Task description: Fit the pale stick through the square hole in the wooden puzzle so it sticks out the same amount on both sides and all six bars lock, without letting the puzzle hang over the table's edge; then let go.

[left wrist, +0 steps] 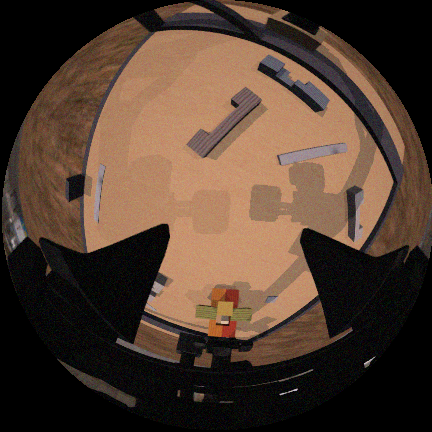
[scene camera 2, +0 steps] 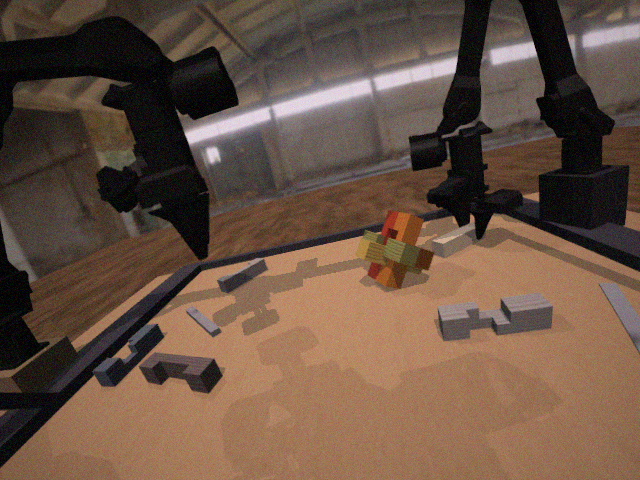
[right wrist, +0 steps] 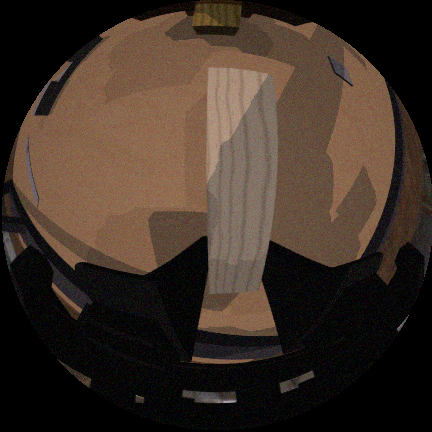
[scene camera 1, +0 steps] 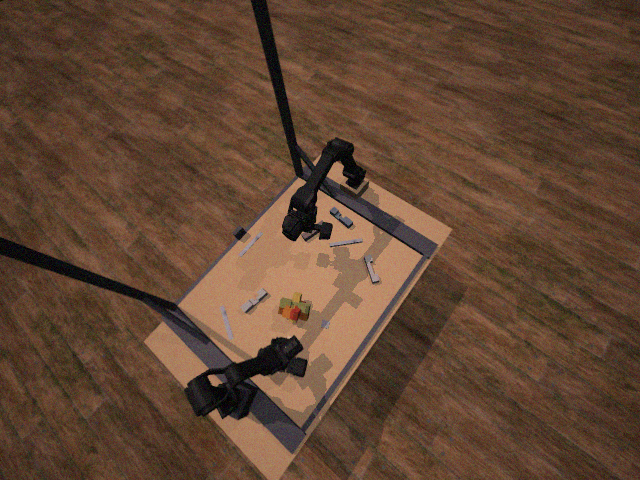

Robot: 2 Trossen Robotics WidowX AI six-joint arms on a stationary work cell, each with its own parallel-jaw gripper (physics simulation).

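Frame: origin at the left arm's base, x ahead, y left, z up, level; metres.
Seen in the pictures: left gripper, between the fingertips: (left wrist: 238, 233) (scene camera 2: 205, 251) (scene camera 1: 309, 236); right gripper, between the fingertips: (scene camera 2: 472, 237) (right wrist: 231, 242); left arm's base, origin of its link: (scene camera 2: 21, 356) (scene camera 1: 354, 181); right arm's base, origin of its link: (left wrist: 188, 353) (scene camera 2: 582, 170) (scene camera 1: 232, 398).
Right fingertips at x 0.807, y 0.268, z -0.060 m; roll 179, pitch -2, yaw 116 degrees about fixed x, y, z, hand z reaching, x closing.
Pixels of each thing's middle, then the offset from my right fingertips to it.
- pale stick, middle of its body: (right wrist: 236, 185) (scene camera 2: 459, 239) dx -0.034, dy -0.018, dz +0.010 m
- notched grey bar, middle of its body: (scene camera 2: 492, 317) (left wrist: 153, 288) (scene camera 1: 254, 300) dx -0.098, dy -0.271, dz +0.010 m
- brown notched bar, middle of its body: (left wrist: 224, 120) (scene camera 2: 178, 371) (scene camera 1: 314, 230) dx -0.507, dy -0.277, dz +0.010 m
The wooden puzzle (scene camera 1: 294, 313) (scene camera 2: 404, 250) (left wrist: 225, 307), with red, orange, yellow, green and brown bars, stands tilted on the table. A yellowish bar end (right wrist: 216, 15) of it shows at the top of the right wrist view. The pale stick (scene camera 2: 448, 244) (right wrist: 242, 165) lies flat beside it. My right gripper (scene camera 2: 471, 230) (right wrist: 231, 242) is low over the table, shut on the stick's end farther from the puzzle, with a finger against each side. My left gripper (left wrist: 238, 233) is open and empty, high above the table, away from the puzzle. The right fingertips are hidden in scene camera 1.
A notched grey bar (scene camera 1: 254, 300) (scene camera 2: 527, 312) lies near the puzzle. A brown notched bar (scene camera 2: 180, 364) (left wrist: 230, 122) and a blue-grey one (scene camera 2: 128, 356) (left wrist: 311, 94) lie below the left arm. Thin strips (scene camera 1: 346, 242) (scene camera 1: 226, 322) lie about. A dark frame (scene camera 1: 361, 343) edges the table.
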